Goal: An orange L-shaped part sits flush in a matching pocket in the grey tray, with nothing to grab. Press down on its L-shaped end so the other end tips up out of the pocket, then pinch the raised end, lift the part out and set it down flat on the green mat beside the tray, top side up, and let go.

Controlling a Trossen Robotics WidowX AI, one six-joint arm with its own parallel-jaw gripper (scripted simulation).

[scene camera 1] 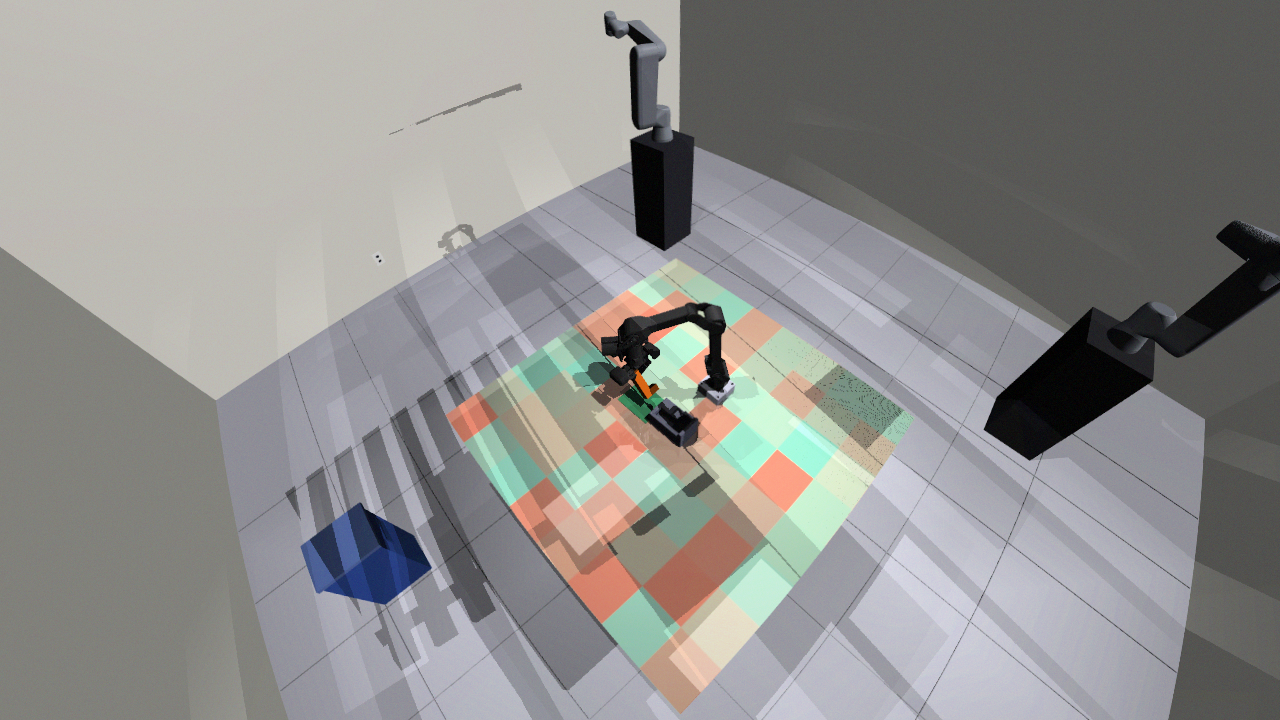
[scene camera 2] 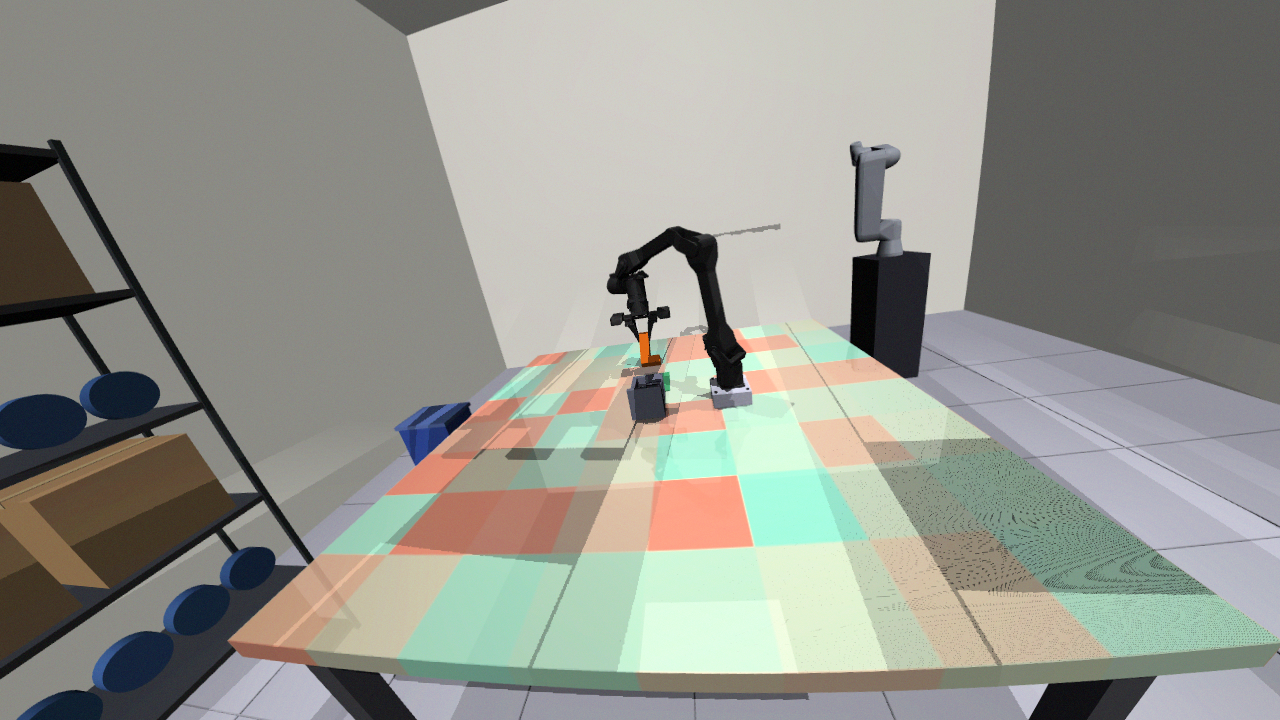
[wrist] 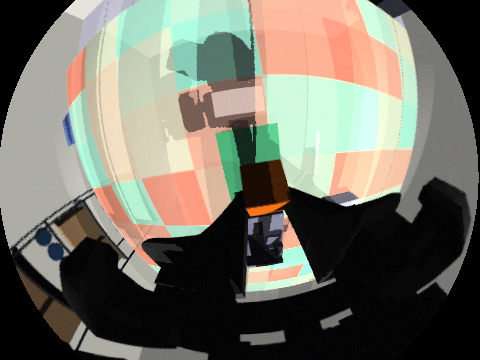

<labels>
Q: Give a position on a green mat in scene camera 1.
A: At 632, 399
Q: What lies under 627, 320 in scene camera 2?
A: My gripper.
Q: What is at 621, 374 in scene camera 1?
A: My gripper.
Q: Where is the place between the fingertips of my gripper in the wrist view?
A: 261, 192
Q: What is my gripper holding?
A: An orange L-shaped part.
</labels>
